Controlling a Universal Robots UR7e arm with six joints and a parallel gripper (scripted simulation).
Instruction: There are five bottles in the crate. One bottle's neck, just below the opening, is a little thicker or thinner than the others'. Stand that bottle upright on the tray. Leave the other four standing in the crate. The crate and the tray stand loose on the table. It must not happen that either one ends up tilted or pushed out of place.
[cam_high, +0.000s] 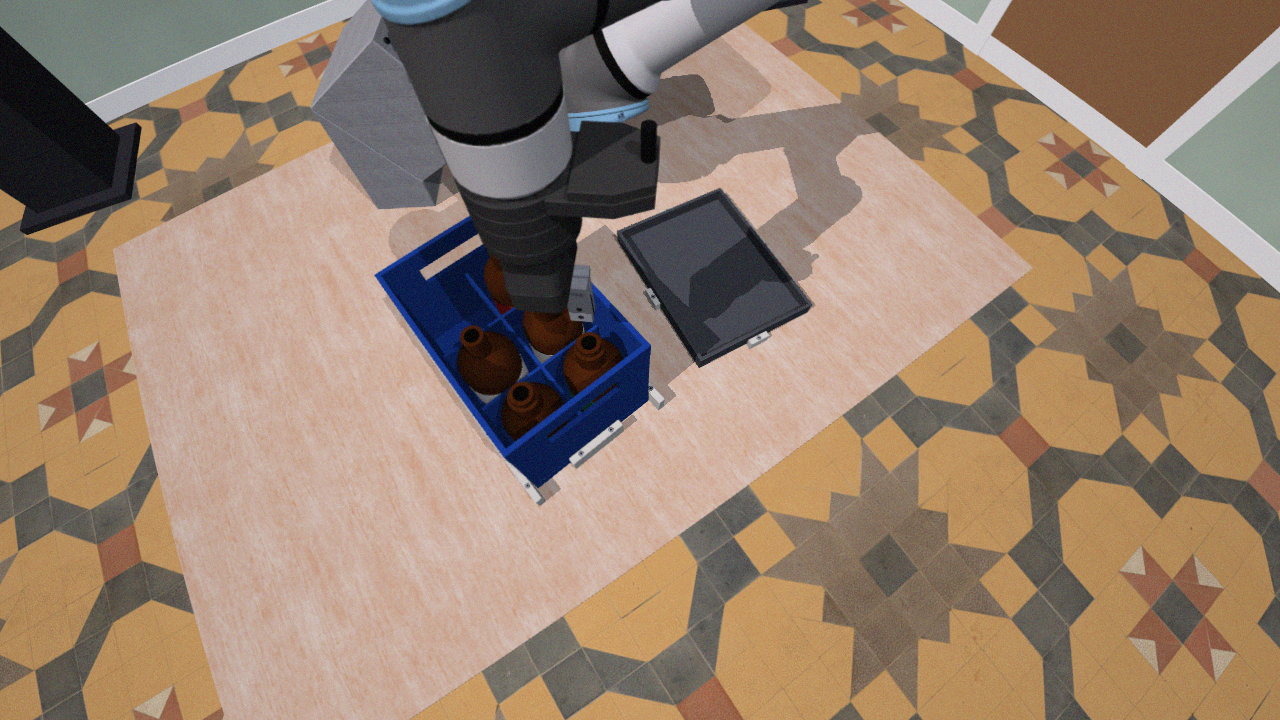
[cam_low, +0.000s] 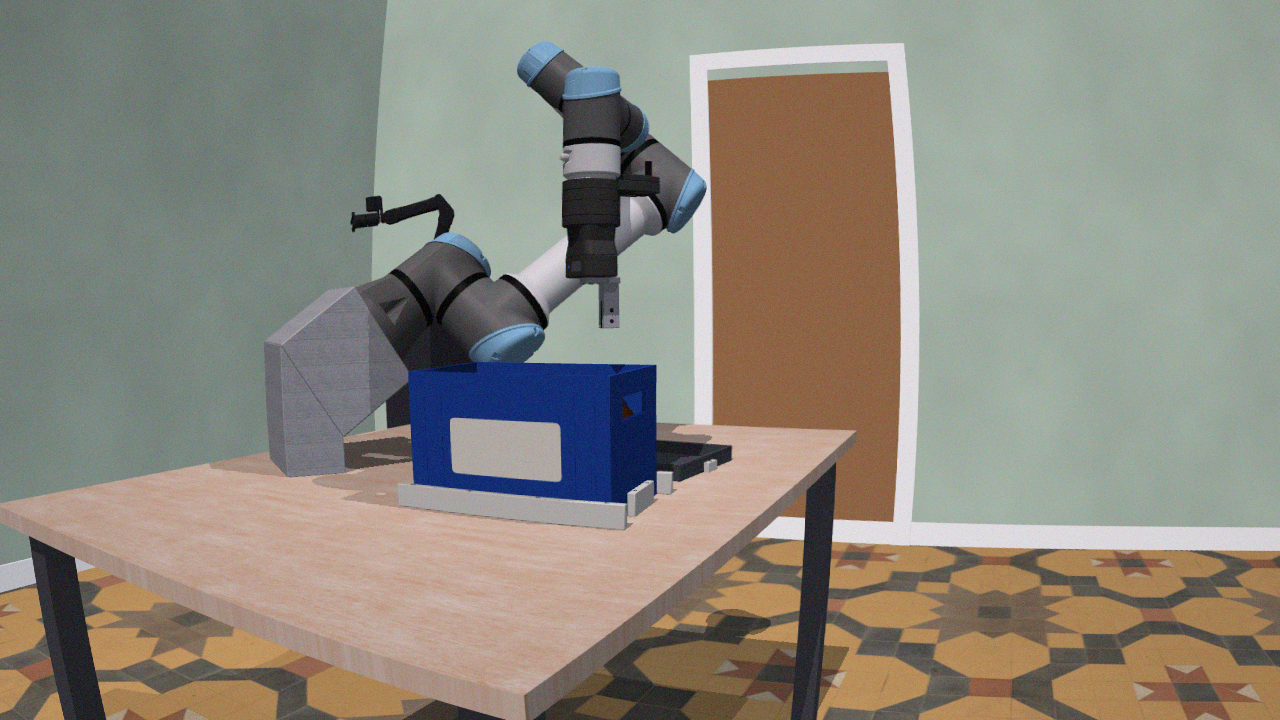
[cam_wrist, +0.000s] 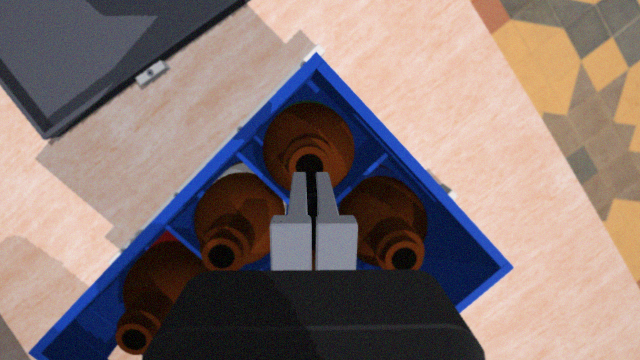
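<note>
Now: the glass bottle 160 mm behind my hand, 150 mm below it and 60 mm to the right of it. Also, from my hand: dark tray: 230 mm below, 220 mm to the left, 120 mm behind; blue crate: 160 mm below, 70 mm to the right, 70 mm behind.
</note>
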